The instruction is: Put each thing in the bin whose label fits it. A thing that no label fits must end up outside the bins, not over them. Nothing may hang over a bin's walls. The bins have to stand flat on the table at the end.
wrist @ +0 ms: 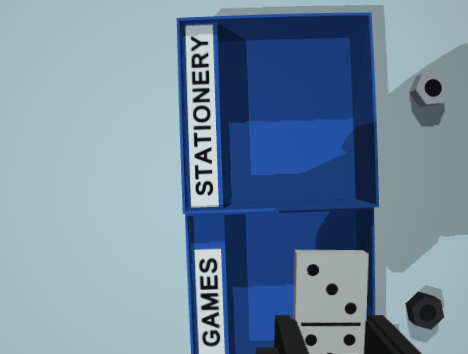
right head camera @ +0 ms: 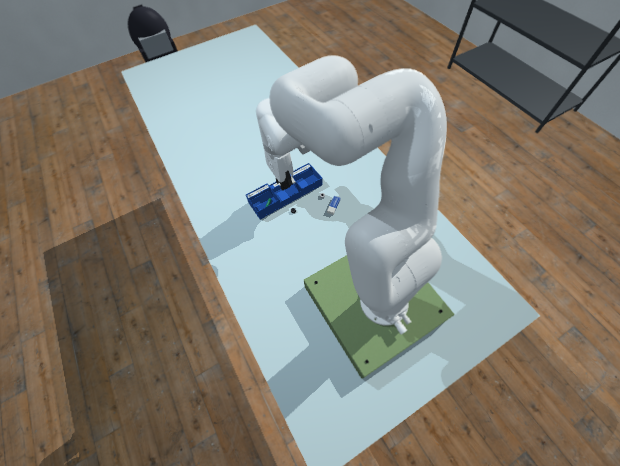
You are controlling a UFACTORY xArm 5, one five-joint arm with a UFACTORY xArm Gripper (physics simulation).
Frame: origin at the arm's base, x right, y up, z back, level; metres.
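Seen in the pictures: gripper, between the fingertips: (right head camera: pixel 283 184).
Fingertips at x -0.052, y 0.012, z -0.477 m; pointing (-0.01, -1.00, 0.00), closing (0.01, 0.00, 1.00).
Observation:
Offsets run from my fingertips to a thing's top centre. "spot": to the spot under its first point. Level surfaces: height alone.
My gripper (right head camera: pixel 285 185) (wrist: pixel 334 332) is shut on a white domino @(dx +0.013, dy +0.006, dz +0.000 m) (wrist: pixel 327 280) with black dots and holds it upright over the middle bin @(dx +0.008, dy -0.022, dz -0.013 m) (right head camera: pixel 291 199) (wrist: pixel 265 315), labelled GAMES. The STATIONERY bin (right head camera: pixel 311 178) (wrist: pixel 300 80) adjoins it and looks empty. The third bin @(spot: dx -0.091, dy -0.046, dz +0.035 m) (right head camera: pixel 265 212), at the left end in the head view, holds a green battery @(dx -0.067, dy -0.051, dz +0.003 m) (right head camera: pixel 269 202). A blue and white eraser @(dx +0.122, dy -0.055, dz +0.118 m) (right head camera: pixel 333 204) lies on the table beside the row. A grey hex nut @(dx +0.110, dy -0.060, dz +0.063 m) (right head camera: pixel 321 196) (wrist: pixel 425 90) and a black hex piece @(dx -0.004, dy -0.060, dz +0.065 m) (right head camera: pixel 293 210) (wrist: pixel 425 310) lie outside the bins.
The arm stands on a green base plate (right head camera: pixel 330 300) on the pale blue table @(dy -0.068 m) (right head camera: pixel 200 110). A dark shelf unit (right head camera: pixel 561 97) stands on the floor at the upper right. A black rounded object (right head camera: pixel 146 25) stands beyond the table's far left corner.

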